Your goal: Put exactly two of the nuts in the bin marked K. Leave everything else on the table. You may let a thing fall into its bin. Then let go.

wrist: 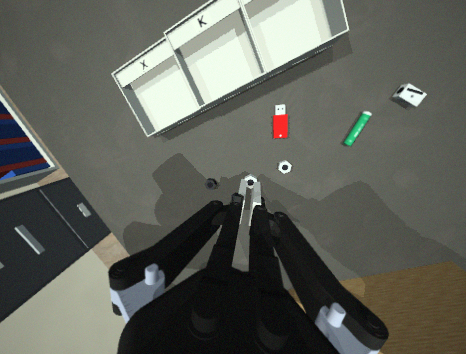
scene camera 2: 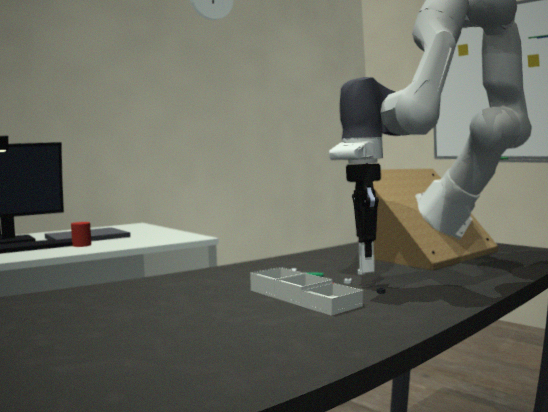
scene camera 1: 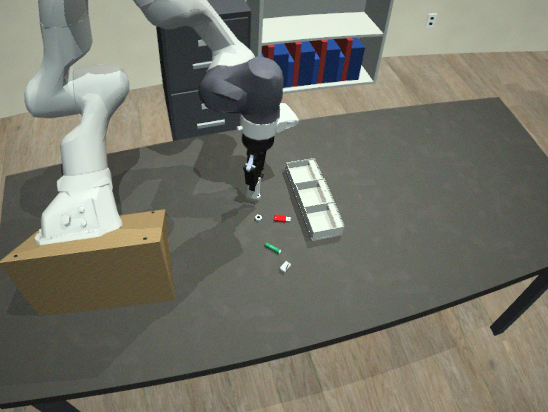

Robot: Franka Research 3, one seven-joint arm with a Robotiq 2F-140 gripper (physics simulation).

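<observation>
My gripper is shut on a silver nut, held at the fingertips a little above the table. Another silver nut lies on the table beside the gripper. A dark, nut-like piece lies on the other side; I cannot make it out in scene camera 1. The bin marked K is the middle compartment of the tray; no nut shows in it.
The bin marked X is an end compartment; the other end bin's label is out of view. A red USB stick, a green cylinder and a small white block lie on the table.
</observation>
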